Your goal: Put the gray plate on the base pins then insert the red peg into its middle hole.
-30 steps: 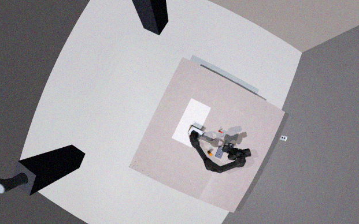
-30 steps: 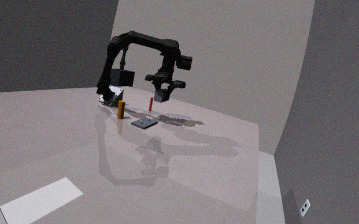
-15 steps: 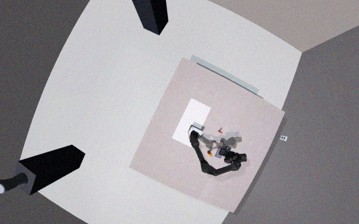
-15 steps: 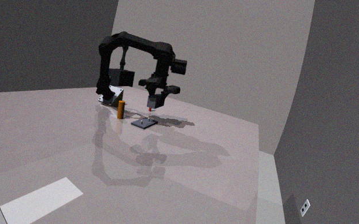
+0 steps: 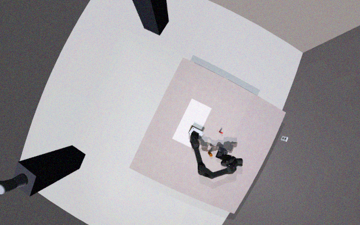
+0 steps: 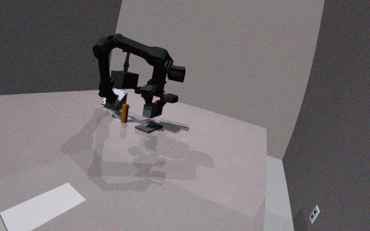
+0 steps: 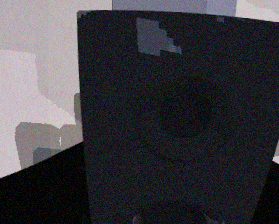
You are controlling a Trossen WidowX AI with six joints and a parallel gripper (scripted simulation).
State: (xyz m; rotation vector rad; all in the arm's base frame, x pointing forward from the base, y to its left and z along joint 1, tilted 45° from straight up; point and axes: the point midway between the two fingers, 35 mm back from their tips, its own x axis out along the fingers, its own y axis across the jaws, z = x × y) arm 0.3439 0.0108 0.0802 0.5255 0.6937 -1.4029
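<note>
Now: the base 10 mm to the right of my gripper tip and 50 mm below it. Also, from my gripper tip: orange cylinder 110 mm behind, 60 mm to the right, 20 mm below; then red peg 120 mm behind, 180 mm to the left, 20 mm below; then gray plate 30 mm above.
</note>
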